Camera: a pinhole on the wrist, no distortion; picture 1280 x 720 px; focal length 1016.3 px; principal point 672.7 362.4 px. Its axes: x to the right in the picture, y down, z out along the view. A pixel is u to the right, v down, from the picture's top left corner.
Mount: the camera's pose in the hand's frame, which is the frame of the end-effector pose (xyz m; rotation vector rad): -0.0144 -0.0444 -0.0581 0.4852 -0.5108 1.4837
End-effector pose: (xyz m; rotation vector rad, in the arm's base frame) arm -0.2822 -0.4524 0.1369 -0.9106 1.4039 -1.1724
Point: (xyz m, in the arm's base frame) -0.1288 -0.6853 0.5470
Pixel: 302 69
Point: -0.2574 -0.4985 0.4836
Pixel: outside the picture
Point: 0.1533 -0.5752 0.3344
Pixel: 1055 321
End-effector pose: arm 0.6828 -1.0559 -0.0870 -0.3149 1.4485 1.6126
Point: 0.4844 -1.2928 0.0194
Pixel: behind the camera
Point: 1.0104 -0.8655 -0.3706
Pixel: 368 47
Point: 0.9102 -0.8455 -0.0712
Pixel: 1062 431
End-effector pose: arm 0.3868 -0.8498 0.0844 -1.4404 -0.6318 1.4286
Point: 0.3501 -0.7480 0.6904
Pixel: 72 679
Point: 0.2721 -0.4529 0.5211
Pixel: 371 55
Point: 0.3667 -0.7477 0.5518
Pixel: 104 604
